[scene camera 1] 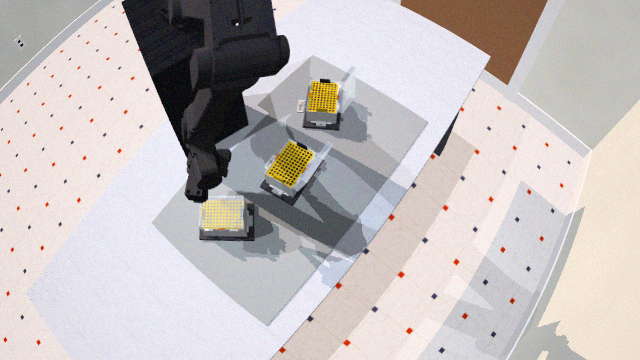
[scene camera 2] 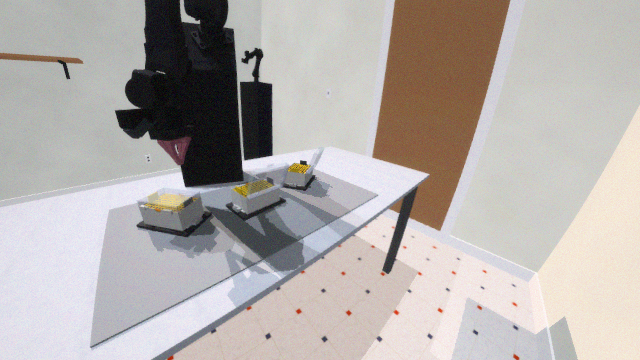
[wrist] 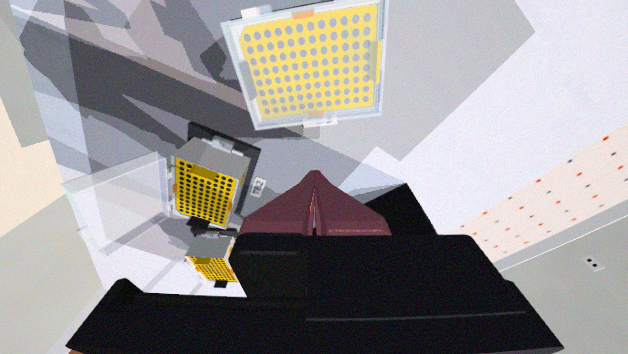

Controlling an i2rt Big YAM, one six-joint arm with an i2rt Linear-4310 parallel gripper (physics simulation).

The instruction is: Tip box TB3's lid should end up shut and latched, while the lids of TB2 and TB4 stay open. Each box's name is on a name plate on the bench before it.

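Seen in the pictures: gripper, fingertip midpoint: (scene camera 2: 180,164) (wrist: 314,177); arm's base at its link origin: (scene camera 2: 212,40).
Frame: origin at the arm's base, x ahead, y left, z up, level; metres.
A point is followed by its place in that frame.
A tip box with yellow rack (scene camera 1: 222,214) @(z -0.436, x 0.173, y -0.310 m) (scene camera 2: 172,209) @(z -0.446, x 0.224, y -0.329 m) (wrist: 310,65) @(z -0.436, x 0.166, y -0.310 m) stands nearest, its clear lid down over it; its name is not readable and I cannot tell whether it is latched. The middle box (scene camera 1: 290,164) @(z -0.457, x 0.289, y -0.116 m) (scene camera 2: 256,199) (wrist: 207,192) @(z -0.456, x 0.281, y -0.125 m) stands by the name plate TB2 (wrist: 257,187) @(z -0.512, x 0.224, y -0.099 m); its clear lid (scene camera 1: 320,159) @(z -0.371, x 0.372, y -0.126 m) (wrist: 125,200) @(z -0.412, x 0.359, y -0.134 m) is open. The farthest box (scene camera 1: 323,97) @(z -0.458, x 0.307, y 0.121 m) (scene camera 2: 299,176) (wrist: 216,267) @(z -0.456, x 0.299, y 0.110 m) has its lid (scene camera 1: 349,89) @(z -0.414, x 0.377, y 0.141 m) (scene camera 2: 318,157) @(z -0.396, x 0.388, y 0.122 m) open; its name plate (scene camera 1: 301,106) @(z -0.512, x 0.243, y 0.107 m) is unreadable. My gripper (scene camera 2: 181,162) @(z -0.372, x 0.149, y -0.249 m) (wrist: 314,177) @(z -0.372, x 0.149, y -0.249 m) is shut and empty, above the bench near the lidded box; its fingertips are hidden in scene camera 1.
The boxes stand on dark bases on a grey mat (scene camera 1: 265,305) @(z -0.514, x 0.339, y -0.490 m) (scene camera 2: 115,310) @(z -0.513, x 0.327, y -0.502 m) on the white bench (scene camera 1: 90,270) @(z -0.516, x -0.226, y -0.622 m) (scene camera 2: 40,250) @(z -0.516, x 0.015, y -0.547 m). The arm's black pedestal (scene camera 2: 212,125) @(z -0.292, x 0.053, y -0.067 m) stands behind the bench. A second small arm on a black column (scene camera 2: 257,120) is farther back.
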